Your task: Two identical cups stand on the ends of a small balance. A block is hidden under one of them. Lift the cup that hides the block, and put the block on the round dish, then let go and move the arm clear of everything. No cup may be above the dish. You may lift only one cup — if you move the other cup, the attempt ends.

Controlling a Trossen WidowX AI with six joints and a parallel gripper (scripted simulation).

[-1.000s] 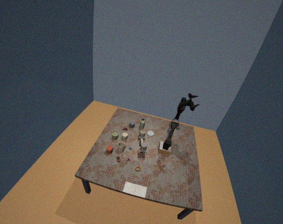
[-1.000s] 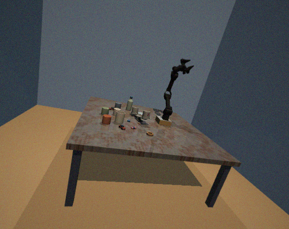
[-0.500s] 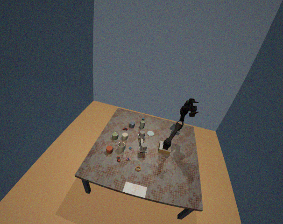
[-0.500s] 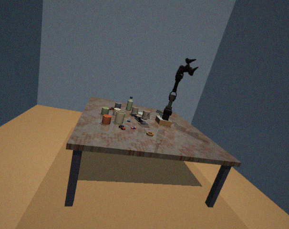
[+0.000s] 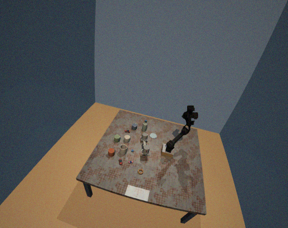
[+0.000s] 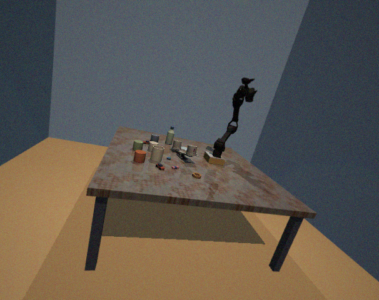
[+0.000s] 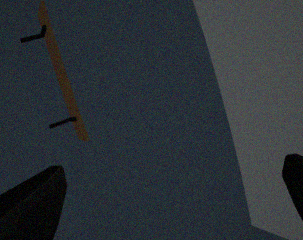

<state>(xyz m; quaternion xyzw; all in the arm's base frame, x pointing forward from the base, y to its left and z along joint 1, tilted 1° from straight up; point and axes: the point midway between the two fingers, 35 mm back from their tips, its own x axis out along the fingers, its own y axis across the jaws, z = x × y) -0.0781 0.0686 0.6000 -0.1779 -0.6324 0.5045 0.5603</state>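
Right now the grey cup is 45 cm ahead of my gripper tip, 18 cm to the right of it and 61 cm below it. Round my gripper tip: pale blue round dish 35 cm ahead, 29 cm to the right, 67 cm below; small balance 39 cm ahead, 4 cm to the right, 63 cm below; pale green block 44 cm ahead, 16 cm to the right, 63 cm below.
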